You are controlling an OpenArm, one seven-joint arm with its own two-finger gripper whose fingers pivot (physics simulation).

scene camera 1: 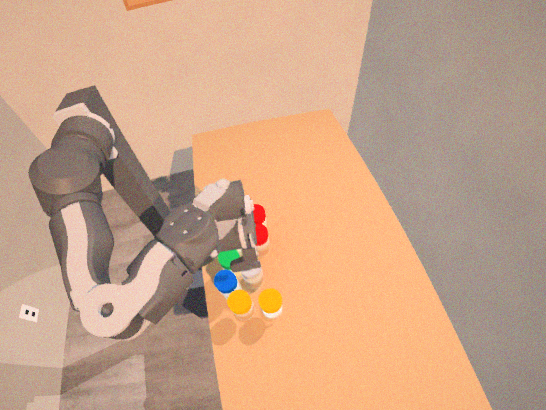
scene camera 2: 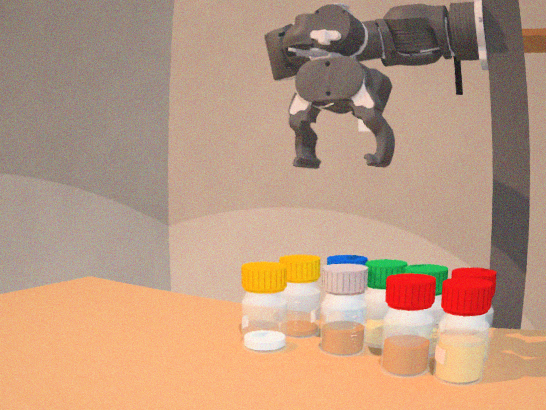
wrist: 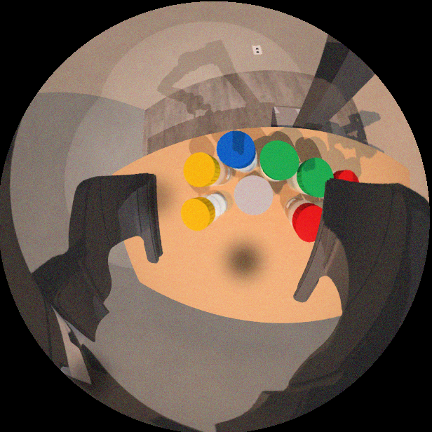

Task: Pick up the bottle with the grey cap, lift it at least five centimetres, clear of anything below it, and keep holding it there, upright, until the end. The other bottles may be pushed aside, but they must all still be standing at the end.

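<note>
The bottle with the grey cap [scene camera 1: 252, 275] [scene camera 2: 344, 300] [wrist: 253, 195] stands upright on the table among the other bottles, with brown contents low inside. In scene camera 1 a finger partly covers it. My gripper [scene camera 1: 250, 233] [scene camera 2: 343, 161] [wrist: 225, 229] is open and empty, fingers pointing down, well above the caps. In scene camera 2 it hangs over the grey cap with a tall gap between. In the wrist view the grey cap lies between the two fingers sideways, above the level of their tips in the picture.
Yellow-capped bottles [scene camera 2: 264, 300] [scene camera 2: 300, 295] stand left of the grey cap in scene camera 2. A blue cap [wrist: 236, 149] and green caps [wrist: 279, 160] [wrist: 314, 177] are behind it. Red-capped bottles [scene camera 2: 410, 320] [scene camera 2: 462, 325] stand to the right. All stand upright. The table edge [scene camera 1: 211, 320] runs close by.
</note>
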